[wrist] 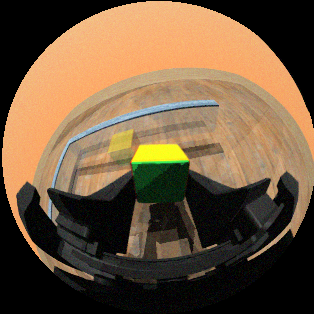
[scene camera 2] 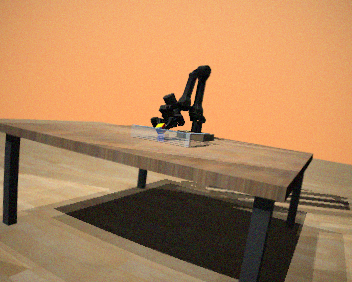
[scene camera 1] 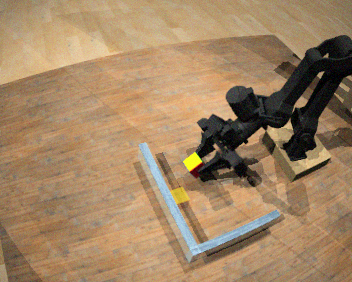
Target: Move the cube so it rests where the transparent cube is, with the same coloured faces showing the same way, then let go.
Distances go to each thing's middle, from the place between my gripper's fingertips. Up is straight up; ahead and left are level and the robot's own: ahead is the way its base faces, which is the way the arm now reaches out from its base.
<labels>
My gripper is now 5 cm to the right of the grey L-shaped rail (scene camera 1: 192, 251), 2 cm past it and 2 cm above it. From my hand the other things lie so: transparent cube (wrist: 122, 146) (7 cm to the left, 6 cm ahead, 3 cm below).
</labels>
